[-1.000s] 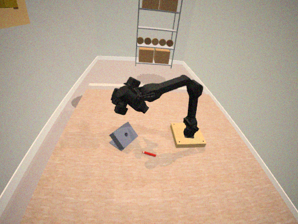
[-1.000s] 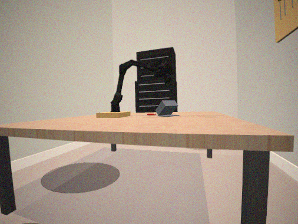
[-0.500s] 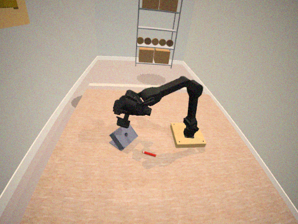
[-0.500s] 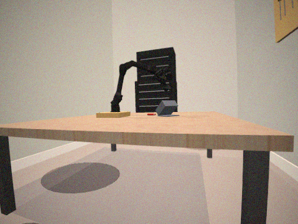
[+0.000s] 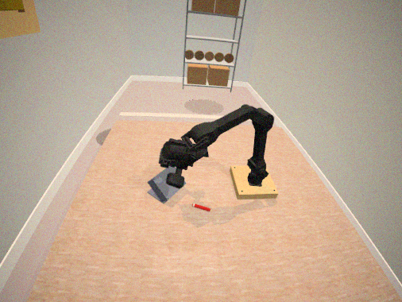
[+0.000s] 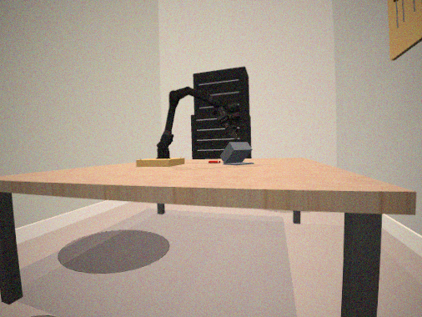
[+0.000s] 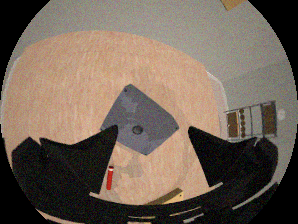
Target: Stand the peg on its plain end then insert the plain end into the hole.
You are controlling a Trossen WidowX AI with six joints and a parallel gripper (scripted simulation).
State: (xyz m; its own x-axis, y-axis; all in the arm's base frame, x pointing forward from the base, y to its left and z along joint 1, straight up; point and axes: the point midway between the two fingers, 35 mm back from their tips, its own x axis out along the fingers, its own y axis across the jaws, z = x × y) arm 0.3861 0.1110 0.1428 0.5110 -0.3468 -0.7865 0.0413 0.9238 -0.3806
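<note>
My gripper tip is now 15 cm above the red peg, 13 cm past it and 6 cm to the right of it. Round my gripper tip: grey sloped panel 9 cm below, 1 cm to the right, 1 cm ahead.
</note>
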